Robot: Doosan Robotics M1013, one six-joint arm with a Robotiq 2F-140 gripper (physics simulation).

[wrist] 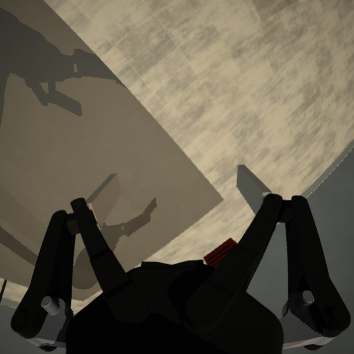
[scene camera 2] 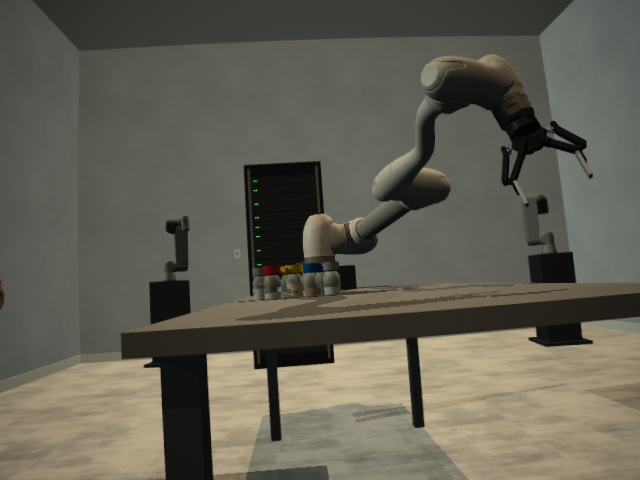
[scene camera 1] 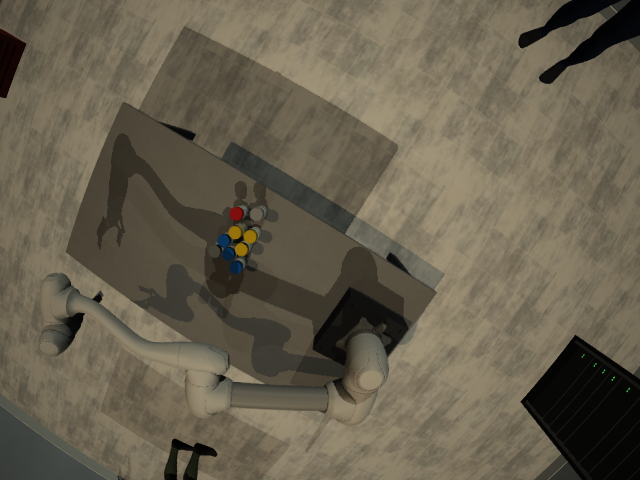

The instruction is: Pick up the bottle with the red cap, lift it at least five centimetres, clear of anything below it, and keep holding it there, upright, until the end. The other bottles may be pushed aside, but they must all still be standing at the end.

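Seen in the pictures: gripper, fingertip midpoint: point(wrist: 176, 179) point(scene camera 2: 558, 190); arm's base, link origin: point(scene camera 1: 363, 341).
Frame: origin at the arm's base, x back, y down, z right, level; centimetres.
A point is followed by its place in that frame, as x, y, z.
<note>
The bottle with the red cap point(scene camera 1: 236, 213) @(-75.9, 0.2, 7.4) point(scene camera 2: 271, 269) @(-78.6, 1.4, 6.6) stands upright on the table point(scene camera 1: 149, 136) @(-133.6, 10.7, 4.2) point(scene camera 2: 361, 331) @(-151.9, 12.6, -21.4) point(wrist: 165, 150) @(-113.7, 10.7, -69.6), at the upper end of the bottle group in scene camera 1. A grey-capped bottle point(scene camera 1: 257, 213) @(-69.3, 0.2, 13.1) stands beside it. Yellow-capped bottles point(scene camera 1: 235, 232) @(-71.4, 0.2, 1.1) and blue-capped bottles point(scene camera 1: 228, 253) @(-68.3, 0.2, -7.9) stand close together below it, with another grey-capped bottle point(scene camera 1: 214, 251) @(-73.5, 0.2, -11.4) at their left. My gripper point(scene camera 2: 558, 189) @(-106.3, -10.9, -68.8) point(wrist: 176, 179) @(-106.3, -10.9, -68.8) is open and empty, high up and far to the right of the bottles in scene camera 2. In scene camera 1 the arm mostly hides it. No bottle shows in the wrist view.
The arm's base stands on a black plate point(scene camera 1: 330, 330) @(-14.6, -0.4, -5.2) at the table's lower right in scene camera 1. A server rack point(scene camera 1: 535, 408) point(scene camera 2: 283, 164) stands on the floor. Two small arms on black pedestals point(scene camera 2: 169, 299) point(scene camera 2: 552, 268) stand behind the table. A red object point(wrist: 220, 252) shows beyond the table corner.
</note>
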